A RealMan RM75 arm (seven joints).
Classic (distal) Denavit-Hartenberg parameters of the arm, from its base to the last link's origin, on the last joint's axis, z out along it. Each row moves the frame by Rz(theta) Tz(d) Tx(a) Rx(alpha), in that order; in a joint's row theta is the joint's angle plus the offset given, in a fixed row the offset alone. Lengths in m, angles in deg.
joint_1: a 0  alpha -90  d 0.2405  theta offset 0
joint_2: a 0  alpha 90  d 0  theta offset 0
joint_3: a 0  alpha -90  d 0.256  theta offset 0
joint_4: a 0  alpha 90  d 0  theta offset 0
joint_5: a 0  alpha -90  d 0.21  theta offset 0
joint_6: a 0  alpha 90  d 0  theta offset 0
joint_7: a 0  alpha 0  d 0.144  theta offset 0
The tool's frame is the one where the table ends.
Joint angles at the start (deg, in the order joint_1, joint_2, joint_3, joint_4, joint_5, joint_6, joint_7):
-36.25, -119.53, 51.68, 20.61, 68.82, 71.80, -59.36
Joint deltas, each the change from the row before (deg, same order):
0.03, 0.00, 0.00, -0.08, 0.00, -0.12, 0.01
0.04, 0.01, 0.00, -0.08, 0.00, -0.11, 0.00
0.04, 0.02, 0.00, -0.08, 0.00, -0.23, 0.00
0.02, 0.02, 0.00, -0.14, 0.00, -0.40, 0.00
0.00, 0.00, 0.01, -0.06, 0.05, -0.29, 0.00
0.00, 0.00, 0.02, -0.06, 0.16, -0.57, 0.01
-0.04, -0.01, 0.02, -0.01, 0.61, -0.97, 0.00
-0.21, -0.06, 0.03, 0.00, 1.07, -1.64, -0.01
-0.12, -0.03, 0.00, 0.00, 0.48, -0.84, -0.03
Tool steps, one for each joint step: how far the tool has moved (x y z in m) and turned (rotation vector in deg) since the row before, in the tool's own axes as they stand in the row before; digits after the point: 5 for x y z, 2 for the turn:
-0.00062, -0.00022, -0.00030, 0.14, -0.11, -0.07
-0.00061, -0.00027, -0.00040, 0.14, -0.11, -0.08
-0.00072, -0.00060, -0.00043, 0.25, -0.17, -0.07
-0.00111, -0.00088, -0.00038, 0.39, -0.28, -0.11
-0.00075, -0.00048, -0.00007, 0.23, -0.22, -0.03
-0.00135, -0.00093, -0.00006, 0.41, -0.46, 0.02
-0.00242, -0.00119, 0.00028, 0.49, -0.99, 0.22
-0.00361, -0.00151, 0.00152, 0.69, -1.62, 0.44
-0.00159, -0.00087, 0.00085, 0.39, -0.76, 0.19

